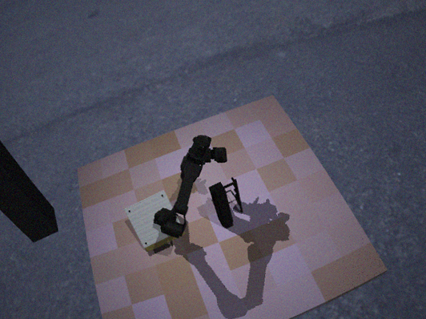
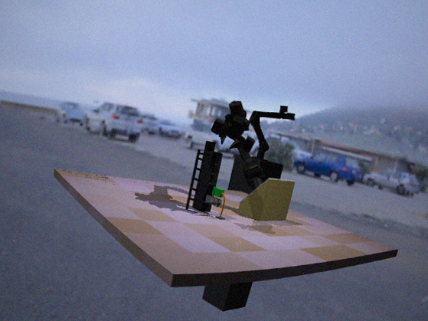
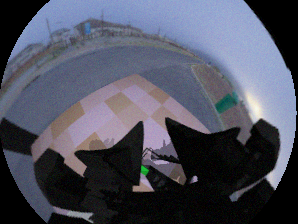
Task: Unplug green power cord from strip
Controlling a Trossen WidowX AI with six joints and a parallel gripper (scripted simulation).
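My gripper tip is now 8 cm past the green plug, 9 cm to the left of it and 20 cm above it.
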